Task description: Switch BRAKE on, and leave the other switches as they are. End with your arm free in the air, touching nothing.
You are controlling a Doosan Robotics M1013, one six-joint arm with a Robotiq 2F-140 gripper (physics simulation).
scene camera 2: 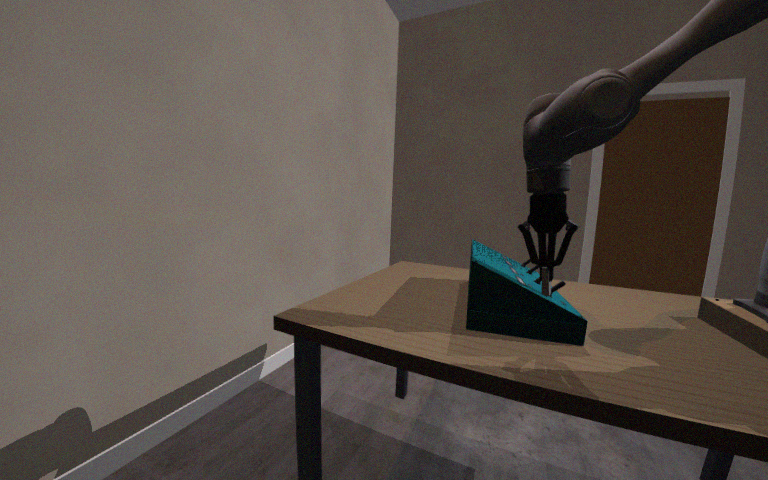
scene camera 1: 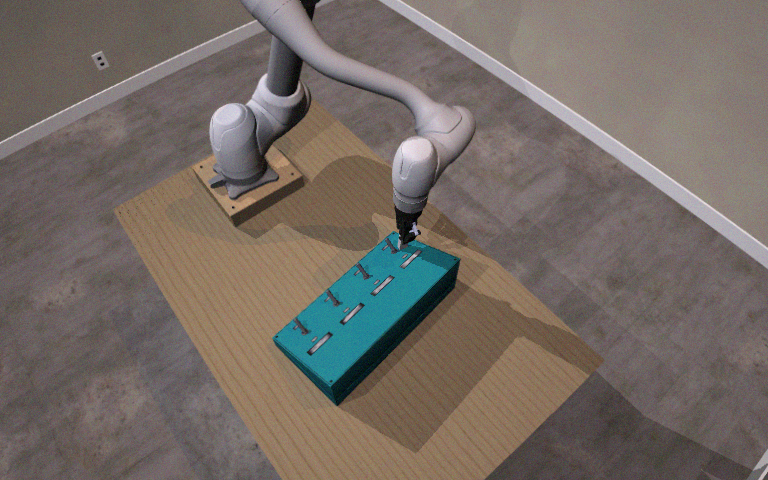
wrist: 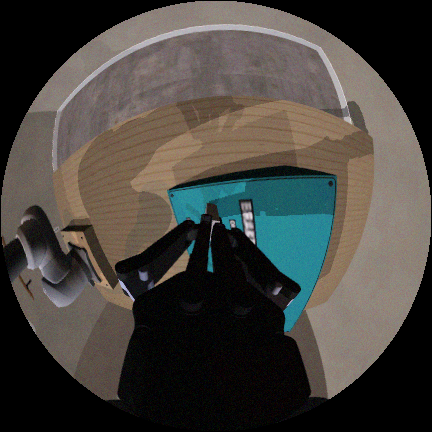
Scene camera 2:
my gripper: 546, 294
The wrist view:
my gripper: 209, 211
teal sloped switch panel: 287, 211
